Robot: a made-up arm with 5 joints.
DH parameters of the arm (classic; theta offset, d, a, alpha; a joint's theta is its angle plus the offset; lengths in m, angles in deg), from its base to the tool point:
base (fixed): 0 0.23 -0.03 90
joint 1: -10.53 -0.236 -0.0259 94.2
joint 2: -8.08 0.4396 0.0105 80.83
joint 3: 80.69 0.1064 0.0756 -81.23
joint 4: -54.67 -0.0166 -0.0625 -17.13
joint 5: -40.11 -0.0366 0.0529 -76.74
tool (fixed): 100.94 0.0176 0 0
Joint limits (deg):
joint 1: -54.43..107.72
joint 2: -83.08..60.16
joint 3: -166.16..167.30
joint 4: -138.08..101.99
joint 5: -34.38..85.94
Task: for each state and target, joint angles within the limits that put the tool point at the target. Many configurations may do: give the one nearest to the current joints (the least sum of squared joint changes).
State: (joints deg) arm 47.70 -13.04 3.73 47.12 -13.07
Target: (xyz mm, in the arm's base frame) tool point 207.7 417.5 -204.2
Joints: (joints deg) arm 41.76 -14.96 1.38 47.98 -16.75
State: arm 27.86 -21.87 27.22 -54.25 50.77
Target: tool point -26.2 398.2 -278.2
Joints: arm 11.88 -33.72 -13.70 -60.52 48.32
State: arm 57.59 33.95 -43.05 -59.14 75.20
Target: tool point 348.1 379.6 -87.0
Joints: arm 49.44 -1.37 -36.78 -72.14 74.20
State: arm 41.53 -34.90 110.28 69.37 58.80
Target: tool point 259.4 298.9 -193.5
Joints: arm 56.73 -33.32 100.50 71.39 59.17
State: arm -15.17 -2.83 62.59 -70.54 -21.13
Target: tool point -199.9 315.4 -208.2
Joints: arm -3.21 10.85 101.69 -67.24 -32.89
